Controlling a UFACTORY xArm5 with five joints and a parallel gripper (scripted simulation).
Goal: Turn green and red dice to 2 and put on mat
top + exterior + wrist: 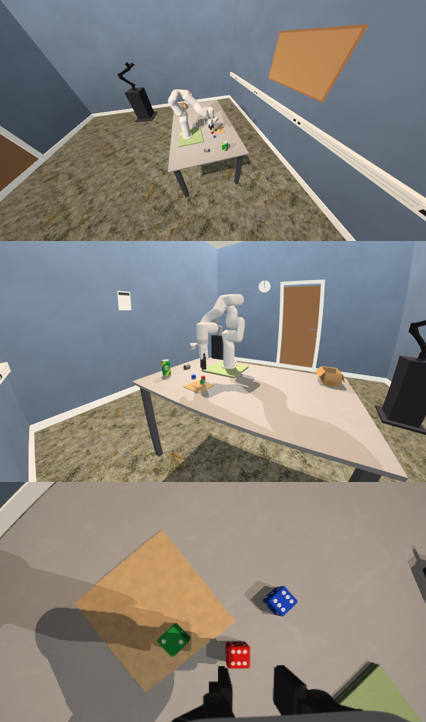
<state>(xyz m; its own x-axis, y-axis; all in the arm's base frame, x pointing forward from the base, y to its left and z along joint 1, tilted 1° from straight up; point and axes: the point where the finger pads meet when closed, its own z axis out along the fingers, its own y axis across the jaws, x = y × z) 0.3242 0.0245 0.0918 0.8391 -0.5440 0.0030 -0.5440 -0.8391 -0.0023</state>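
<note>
Now: hand 9 cm above the red die. The rest, counted from my hand: blue die: 9 cm below, 8 cm to the right, 3 cm ahead; then green die: 9 cm below, 6 cm ahead, 5 cm to the left; then mat: 10 cm below, 10 cm ahead, 6 cm to the left.
</note>
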